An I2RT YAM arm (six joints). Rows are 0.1 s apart.
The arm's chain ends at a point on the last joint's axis. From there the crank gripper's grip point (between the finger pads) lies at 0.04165 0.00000 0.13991 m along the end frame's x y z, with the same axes.
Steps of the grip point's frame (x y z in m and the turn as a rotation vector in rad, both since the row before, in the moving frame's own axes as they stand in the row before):
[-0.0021 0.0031 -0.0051 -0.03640 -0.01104 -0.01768]
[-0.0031 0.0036 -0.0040 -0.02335 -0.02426 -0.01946]
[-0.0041 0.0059 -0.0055 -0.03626 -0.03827 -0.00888]
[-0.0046 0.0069 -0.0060 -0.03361 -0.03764 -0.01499]
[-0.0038 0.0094 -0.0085 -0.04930 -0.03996 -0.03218]
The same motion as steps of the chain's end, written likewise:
[-0.0006 -0.0013 -0.0055 -0.03640 -0.01104 -0.01768]
[0.0003 0.0011 -0.0049 -0.02335 -0.02426 -0.01946]
[0.0013 0.0011 -0.0069 -0.03626 -0.03827 -0.00888]
[0.0007 0.0028 -0.0074 -0.03361 -0.03764 -0.01499]
[0.0017 0.0037 -0.0099 -0.04930 -0.03996 -0.03218]

